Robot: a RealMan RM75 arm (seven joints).
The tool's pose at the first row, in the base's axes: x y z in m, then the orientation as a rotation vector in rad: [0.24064, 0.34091, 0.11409, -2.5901, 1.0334, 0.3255]
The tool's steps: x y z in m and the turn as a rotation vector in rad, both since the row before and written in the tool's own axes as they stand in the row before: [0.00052, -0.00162, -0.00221, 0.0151, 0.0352, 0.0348]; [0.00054, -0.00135, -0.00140, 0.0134, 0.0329, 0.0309]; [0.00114, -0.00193, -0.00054, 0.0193, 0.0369, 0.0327]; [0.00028, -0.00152, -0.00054, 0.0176, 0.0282, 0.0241]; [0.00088, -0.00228, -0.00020, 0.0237, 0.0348, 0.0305]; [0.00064, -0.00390, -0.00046, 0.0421, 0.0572, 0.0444]
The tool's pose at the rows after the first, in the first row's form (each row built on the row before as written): [0.24233, 0.34084, 0.11630, -2.5756, 1.0898, 0.2805]; [0.24375, 0.34084, 0.11773, -2.5621, 1.1400, 0.2382]; [0.24596, 0.34107, 0.11835, -2.5427, 1.1924, 0.1875]; [0.24729, 0.34159, 0.11914, -2.5248, 1.2302, 0.1466]; [0.24961, 0.34217, 0.11968, -2.4992, 1.2766, 0.0951]; [0.25306, 0.34364, 0.12100, -2.4550, 1.3429, 0.0072]
